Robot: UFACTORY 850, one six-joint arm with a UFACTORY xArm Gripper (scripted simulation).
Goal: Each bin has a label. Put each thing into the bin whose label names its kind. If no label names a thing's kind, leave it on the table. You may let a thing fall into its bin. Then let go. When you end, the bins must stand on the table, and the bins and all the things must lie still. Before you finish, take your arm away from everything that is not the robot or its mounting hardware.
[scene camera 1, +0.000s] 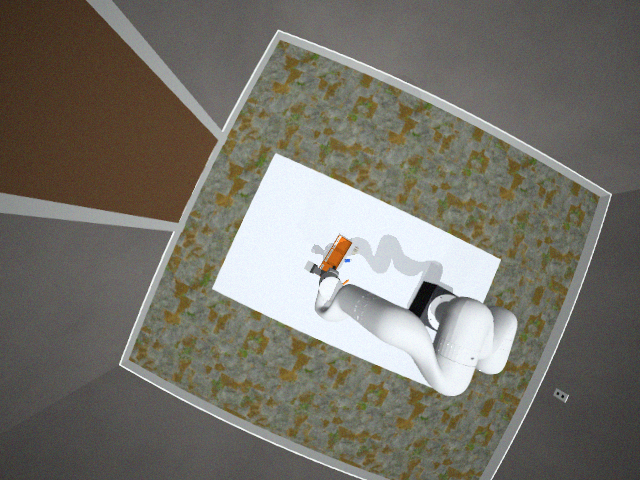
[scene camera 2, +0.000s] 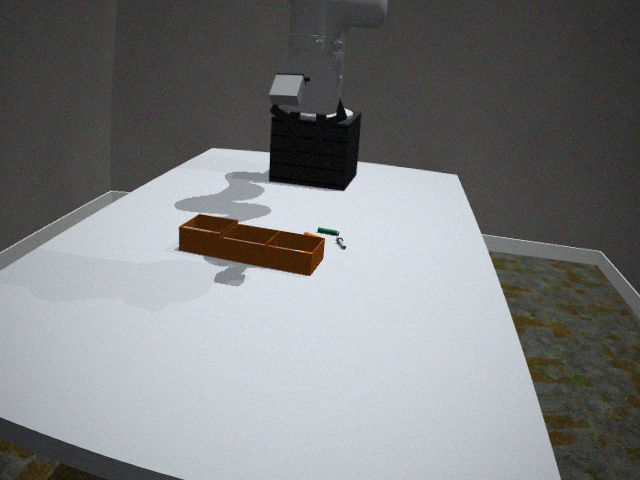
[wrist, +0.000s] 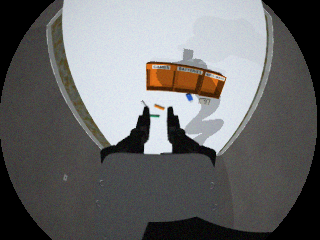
Labels:
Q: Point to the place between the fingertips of my gripper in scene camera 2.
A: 305,154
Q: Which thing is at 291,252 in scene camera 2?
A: An orange bin.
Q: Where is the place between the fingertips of my gripper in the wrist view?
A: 158,114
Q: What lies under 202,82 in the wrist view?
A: An orange bin.

